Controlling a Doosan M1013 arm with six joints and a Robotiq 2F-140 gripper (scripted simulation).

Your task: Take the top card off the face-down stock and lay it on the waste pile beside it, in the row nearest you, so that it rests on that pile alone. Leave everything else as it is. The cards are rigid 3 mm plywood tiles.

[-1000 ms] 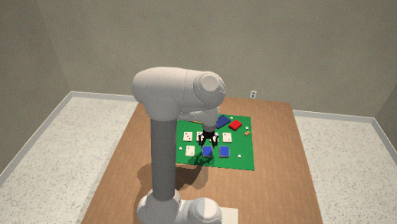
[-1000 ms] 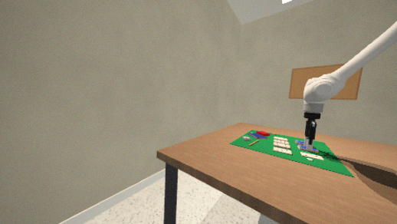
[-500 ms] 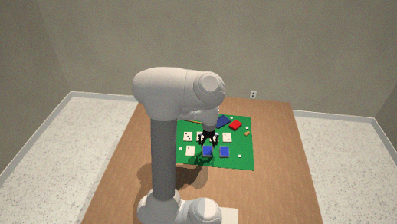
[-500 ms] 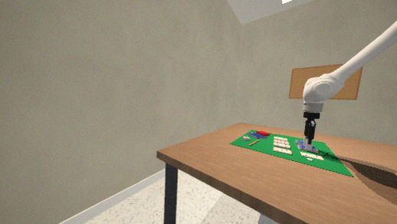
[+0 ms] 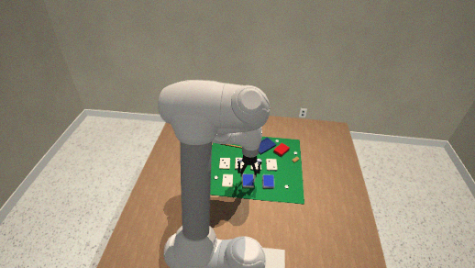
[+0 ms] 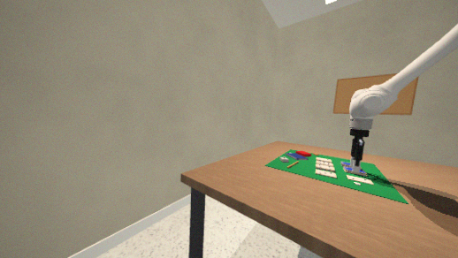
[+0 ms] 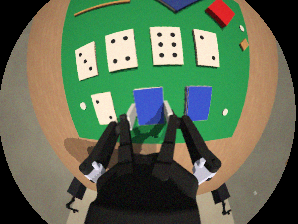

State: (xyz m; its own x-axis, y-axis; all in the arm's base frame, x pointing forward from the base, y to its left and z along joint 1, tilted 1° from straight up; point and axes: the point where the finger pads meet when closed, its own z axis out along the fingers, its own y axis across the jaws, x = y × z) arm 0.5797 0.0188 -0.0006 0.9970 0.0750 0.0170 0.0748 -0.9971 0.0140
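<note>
My gripper is now 10 mm past the face-up card, 120 mm to the right of it and 40 mm above it. Round my hand: green mat (150 mm ahead, 30 mm to the right, 60 mm below); red block (290 mm ahead, 210 mm to the right, 30 mm below); pencil (290 mm ahead, 120 mm to the left, 40 mm below).
</note>
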